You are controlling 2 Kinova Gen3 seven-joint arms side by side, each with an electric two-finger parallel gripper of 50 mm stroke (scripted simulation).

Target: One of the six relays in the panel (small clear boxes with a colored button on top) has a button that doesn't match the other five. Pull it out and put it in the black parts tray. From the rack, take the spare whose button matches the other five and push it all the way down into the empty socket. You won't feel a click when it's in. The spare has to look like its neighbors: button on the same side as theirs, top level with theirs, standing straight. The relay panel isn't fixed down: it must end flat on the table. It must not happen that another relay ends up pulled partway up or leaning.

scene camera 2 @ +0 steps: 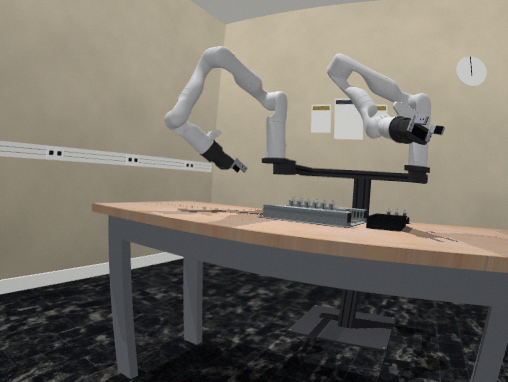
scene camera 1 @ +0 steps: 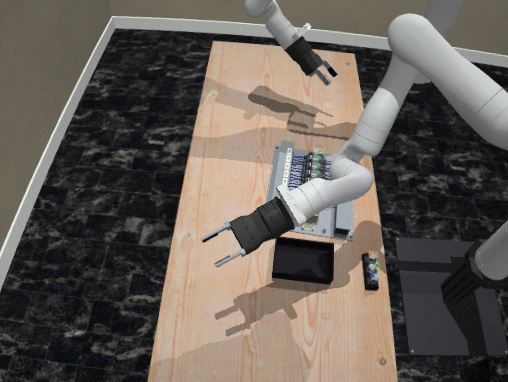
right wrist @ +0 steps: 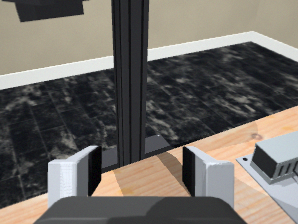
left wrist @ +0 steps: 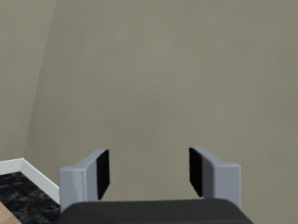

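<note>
There's a relay panel here and a black parts tray, and I can see both my left gripper and my right gripper. Scene camera 2 shows my left gripper, and so does the left wrist view. As for my right gripper, that one appears in the right wrist view too.
</note>
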